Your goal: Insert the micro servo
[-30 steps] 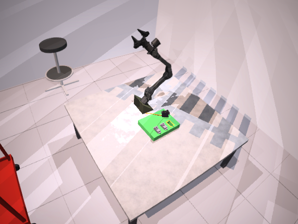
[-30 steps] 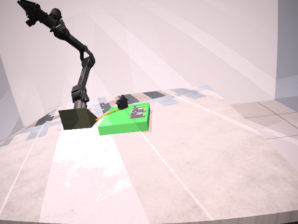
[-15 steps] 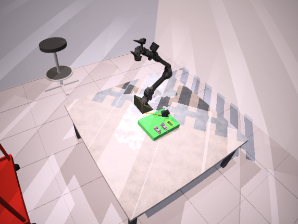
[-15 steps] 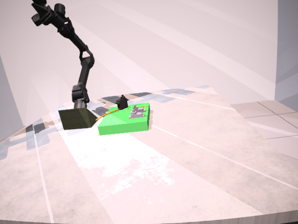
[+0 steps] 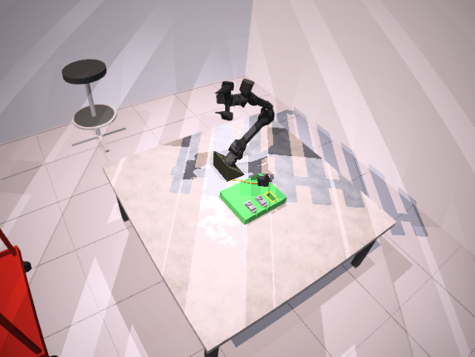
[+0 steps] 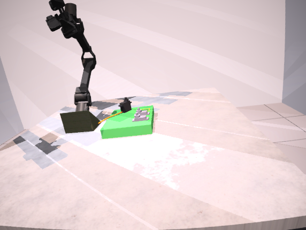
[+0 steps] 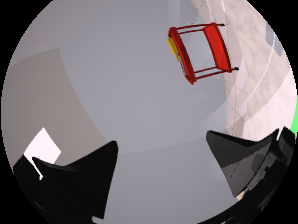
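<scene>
My gripper tip is 15 cm short of the green deck, 16 cm to the right of it and 56 cm above it.
</scene>
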